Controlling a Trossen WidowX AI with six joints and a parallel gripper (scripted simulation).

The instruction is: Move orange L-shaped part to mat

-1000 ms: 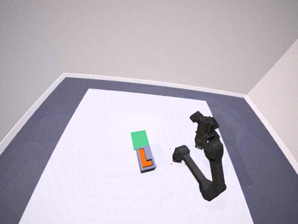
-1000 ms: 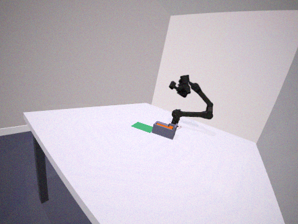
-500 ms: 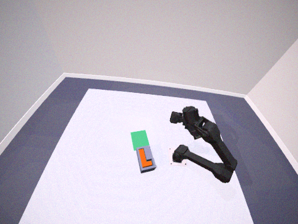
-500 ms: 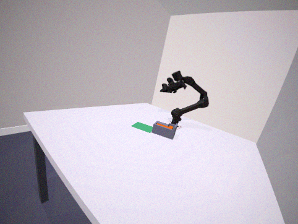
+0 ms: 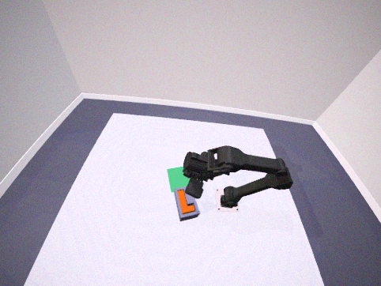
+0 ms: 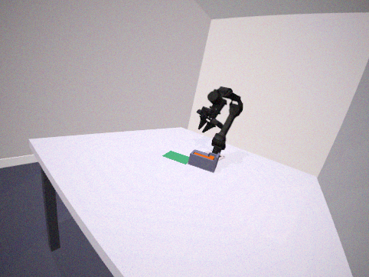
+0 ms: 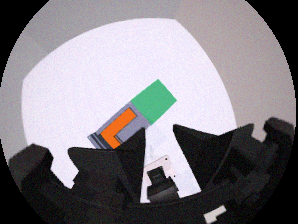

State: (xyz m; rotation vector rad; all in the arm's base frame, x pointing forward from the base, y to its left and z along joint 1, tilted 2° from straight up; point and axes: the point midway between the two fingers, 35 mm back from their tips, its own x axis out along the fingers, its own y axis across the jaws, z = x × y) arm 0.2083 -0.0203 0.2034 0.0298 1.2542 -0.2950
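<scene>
The orange L-shaped part is 8 cm to the left of my gripper tip and 14 cm below it. Round my gripper tip: green mat (7 cm ahead, 7 cm to the right, 20 cm below).
</scene>
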